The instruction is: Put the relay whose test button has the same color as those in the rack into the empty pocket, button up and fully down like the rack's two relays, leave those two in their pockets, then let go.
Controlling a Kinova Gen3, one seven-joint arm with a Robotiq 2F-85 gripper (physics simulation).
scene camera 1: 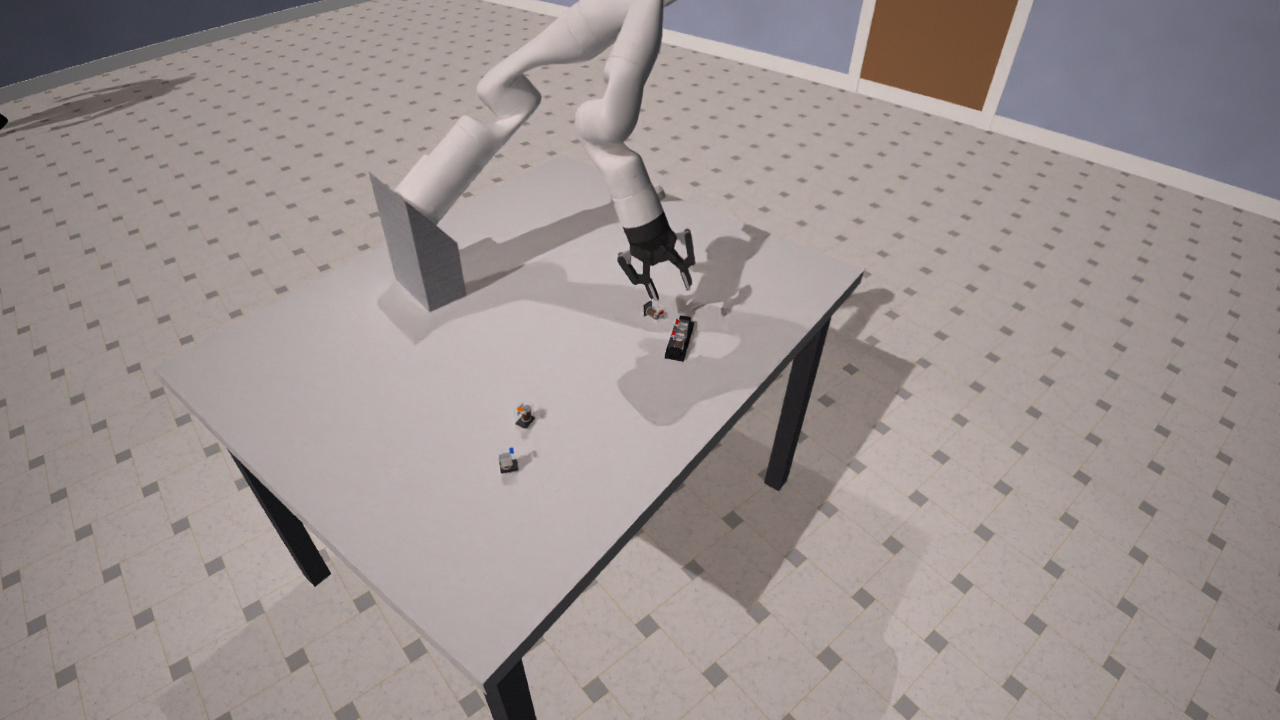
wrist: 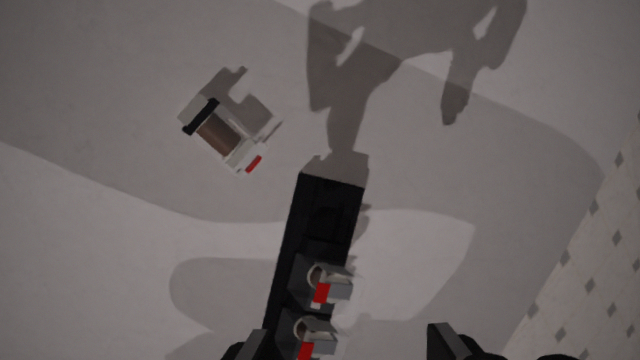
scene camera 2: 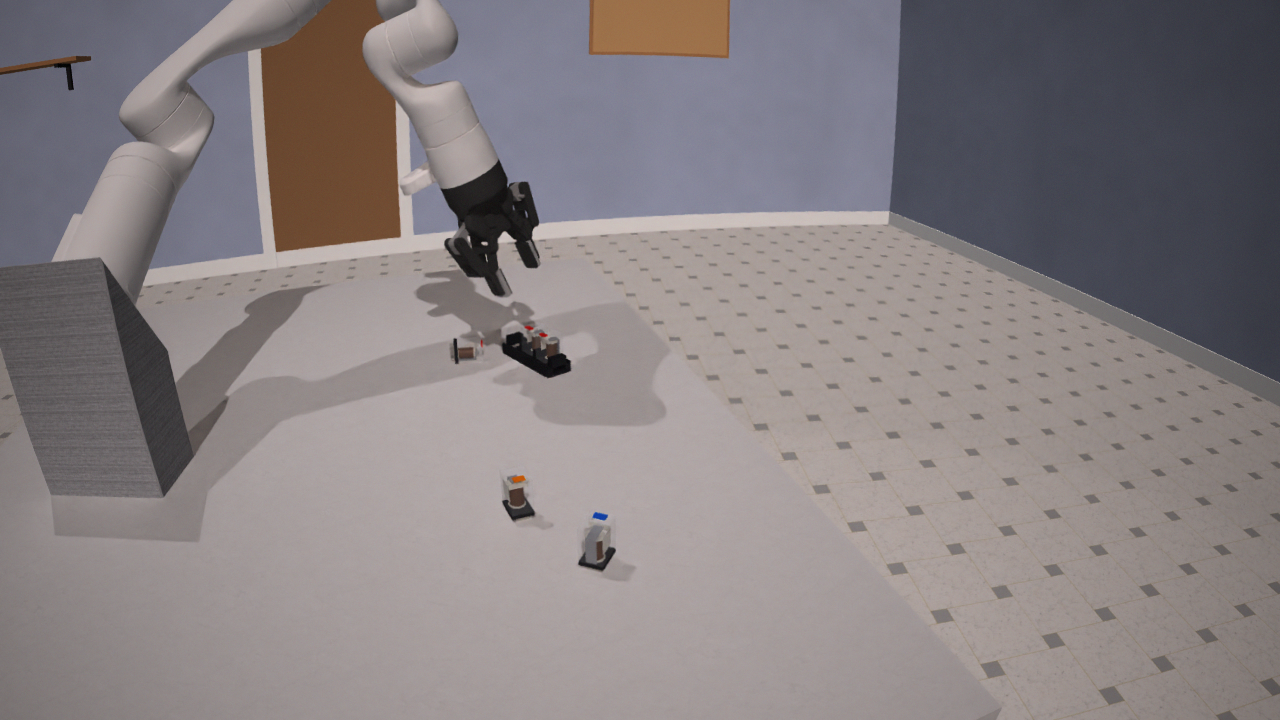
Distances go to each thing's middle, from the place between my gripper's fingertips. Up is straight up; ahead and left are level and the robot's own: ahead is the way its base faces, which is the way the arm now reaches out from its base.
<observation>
Right now my hand is 2 cm short of the black rack [scene camera 2: 558, 364], 1 cm to the right of it and 10 cm above it.
</observation>
